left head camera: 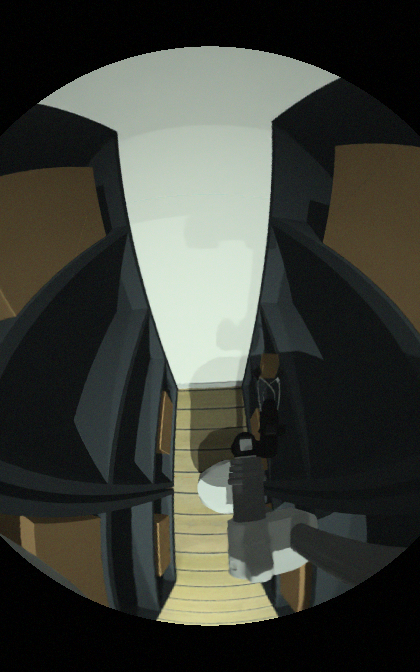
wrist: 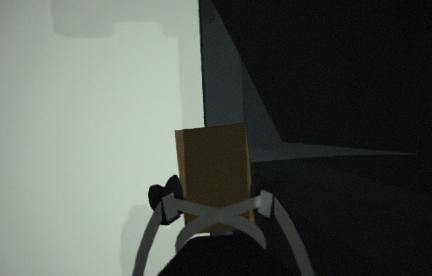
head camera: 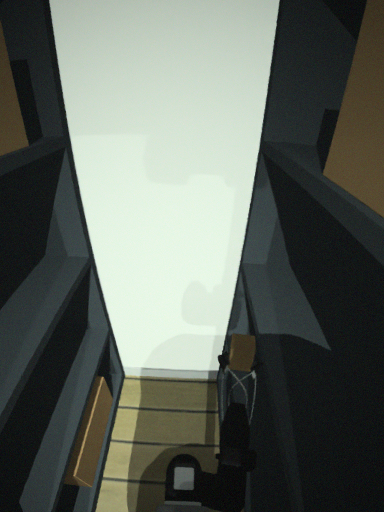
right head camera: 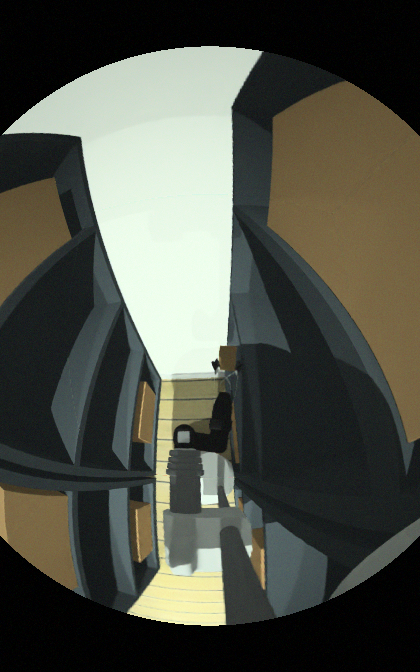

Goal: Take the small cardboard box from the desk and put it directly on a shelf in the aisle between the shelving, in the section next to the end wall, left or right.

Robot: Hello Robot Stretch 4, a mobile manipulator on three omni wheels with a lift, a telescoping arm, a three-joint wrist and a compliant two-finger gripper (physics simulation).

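Frame: origin at the robot's base, x left, y up, z ahead, level; millimetres.
Seen in the pictures: gripper, fingertip midpoint: (wrist: pixel 216 189) (head camera: pixel 240 355).
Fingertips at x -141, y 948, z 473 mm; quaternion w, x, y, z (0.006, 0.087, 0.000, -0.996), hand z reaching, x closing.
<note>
Pixels of each thing's top centre, then the offset from my fingertips to it. "*": a spot on its surface instead. Level surfaces: height alone.
- small cardboard box, top centre: (wrist: pixel 212 124) (head camera: pixel 244 342) dz -3, dx +2, dy +62 mm
- bay's end panel, surface spot: (wrist: pixel 222 80) * dz +402, dx -100, dy +176 mm
- long cardboard box, top centre: (head camera: pixel 61 416) dz +9, dx +716, dy -629 mm
- aisle floor, surface height: dy -975 mm
The small cardboard box (head camera: pixel 242 351) (left head camera: pixel 269 365) (right head camera: pixel 228 358) (wrist: pixel 216 175) is held upright between the fingertips of my gripper (head camera: pixel 240 364) (wrist: pixel 216 189). My gripper is shut on it. The box is at the front edge of the right-hand shelving (head camera: pixel 295 310) (left head camera: pixel 295 330) (right head camera: pixel 260 320), near the end wall (head camera: pixel 165 225) (left head camera: pixel 200 300) (right head camera: pixel 175 280) (wrist: pixel 90 125). In the wrist view a dark shelf bay lies right of the box, and the bay's end panel (wrist: pixel 222 80) shows behind it. The right fingertip is partly lost in the dark. Whether the box touches the shelving I cannot tell.
The left-hand shelving (head camera: pixel 60 300) (left head camera: pixel 107 390) (right head camera: pixel 85 370) runs along the other side, with a long cardboard box (head camera: pixel 92 435) (left head camera: pixel 165 425) (right head camera: pixel 144 412) on a low shelf. Large cardboard boxes (head camera: pixel 362 120) (left head camera: pixel 375 210) (right head camera: pixel 330 200) stand high on the right. The aisle floor (head camera: pixel 165 425) is narrow.
</note>
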